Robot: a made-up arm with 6 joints. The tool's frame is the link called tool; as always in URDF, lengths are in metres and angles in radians. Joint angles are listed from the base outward.
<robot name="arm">
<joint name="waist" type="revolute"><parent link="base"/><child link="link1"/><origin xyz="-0.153 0.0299 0.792" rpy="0 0 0"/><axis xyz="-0.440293 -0.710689 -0.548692"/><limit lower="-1.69" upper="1.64"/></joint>
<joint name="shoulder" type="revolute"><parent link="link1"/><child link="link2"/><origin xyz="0.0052 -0.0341 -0.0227" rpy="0 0 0"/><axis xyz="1 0 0"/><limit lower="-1.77" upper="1.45"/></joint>
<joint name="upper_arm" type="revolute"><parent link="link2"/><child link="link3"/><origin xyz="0.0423 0.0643 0.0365" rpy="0 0 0"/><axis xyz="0.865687 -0.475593 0.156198"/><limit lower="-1.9" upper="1.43"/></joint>
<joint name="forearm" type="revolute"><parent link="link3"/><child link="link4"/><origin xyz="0.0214 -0.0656 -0.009" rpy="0 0 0"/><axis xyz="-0.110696 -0.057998 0.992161"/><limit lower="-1.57" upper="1.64"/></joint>
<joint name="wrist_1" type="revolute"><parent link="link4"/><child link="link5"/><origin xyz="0.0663 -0.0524 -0.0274" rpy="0 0 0"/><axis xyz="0 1 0"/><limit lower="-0.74" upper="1.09"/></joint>
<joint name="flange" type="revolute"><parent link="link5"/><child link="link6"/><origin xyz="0.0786 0.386 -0.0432" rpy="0 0 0"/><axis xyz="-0.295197 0.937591 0.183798"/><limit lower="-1.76" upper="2.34"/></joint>
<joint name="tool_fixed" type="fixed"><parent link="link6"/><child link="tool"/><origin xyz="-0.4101 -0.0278 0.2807" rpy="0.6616 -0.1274 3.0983"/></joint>
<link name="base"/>
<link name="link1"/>
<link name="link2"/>
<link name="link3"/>
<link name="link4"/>
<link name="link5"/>
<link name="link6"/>
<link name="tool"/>
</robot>
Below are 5 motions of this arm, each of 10 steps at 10 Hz.
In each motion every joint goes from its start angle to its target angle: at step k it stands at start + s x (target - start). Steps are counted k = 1, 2, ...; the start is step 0. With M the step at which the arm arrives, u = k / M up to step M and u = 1 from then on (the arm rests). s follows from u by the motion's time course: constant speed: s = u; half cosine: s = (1 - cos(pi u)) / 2; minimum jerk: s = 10 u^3 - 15 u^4 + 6 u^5.
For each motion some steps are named. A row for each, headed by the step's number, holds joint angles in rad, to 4 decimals.
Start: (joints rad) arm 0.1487 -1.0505 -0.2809 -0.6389 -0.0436 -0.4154
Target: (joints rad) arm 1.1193 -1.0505 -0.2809 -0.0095 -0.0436 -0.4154
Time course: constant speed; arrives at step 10
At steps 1, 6, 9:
1: 0.2458 -1.0505 -0.2809 -0.5760 -0.0436 -0.4154
6: 0.7311 -1.0505 -0.2809 -0.2613 -0.0436 -0.4154
9: 1.0222 -1.0505 -0.2809 -0.0724 -0.0436 -0.4154

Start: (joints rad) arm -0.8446 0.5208 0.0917 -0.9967 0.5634 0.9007
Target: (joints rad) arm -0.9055 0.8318 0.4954 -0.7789 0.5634 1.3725
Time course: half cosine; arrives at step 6
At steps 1, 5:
1: -0.8487 0.5416 0.1187 -0.9821 0.5634 0.9323
5: -0.9014 0.8110 0.4684 -0.7935 0.5634 1.3409

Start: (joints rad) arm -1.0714 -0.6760 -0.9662 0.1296 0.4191 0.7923
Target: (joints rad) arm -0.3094 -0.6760 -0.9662 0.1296 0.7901 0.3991
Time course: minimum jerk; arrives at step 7
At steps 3, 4, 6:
3: -0.7911 -0.6760 -0.9662 0.1296 0.5556 0.6476
4: -0.5897 -0.6760 -0.9662 0.1296 0.6536 0.5438
6: -0.3271 -0.6760 -0.9662 0.1296 0.7815 0.4082

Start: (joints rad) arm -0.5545 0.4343 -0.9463 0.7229 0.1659 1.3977
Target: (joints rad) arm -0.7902 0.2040 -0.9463 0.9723 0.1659 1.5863
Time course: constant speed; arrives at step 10
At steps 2, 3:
2: -0.6016 0.3882 -0.9463 0.7728 0.1659 1.4354
3: -0.6252 0.3652 -0.9463 0.7977 0.1659 1.4543

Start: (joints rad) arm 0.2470 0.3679 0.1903 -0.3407 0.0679 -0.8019
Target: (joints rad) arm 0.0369 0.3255 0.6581 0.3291 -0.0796 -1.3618
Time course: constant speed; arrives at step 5
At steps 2, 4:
2: 0.1630 0.3509 0.3774 -0.0728 0.0089 -1.0259
4: 0.0789 0.3340 0.5645 0.1951 -0.0501 -1.2498

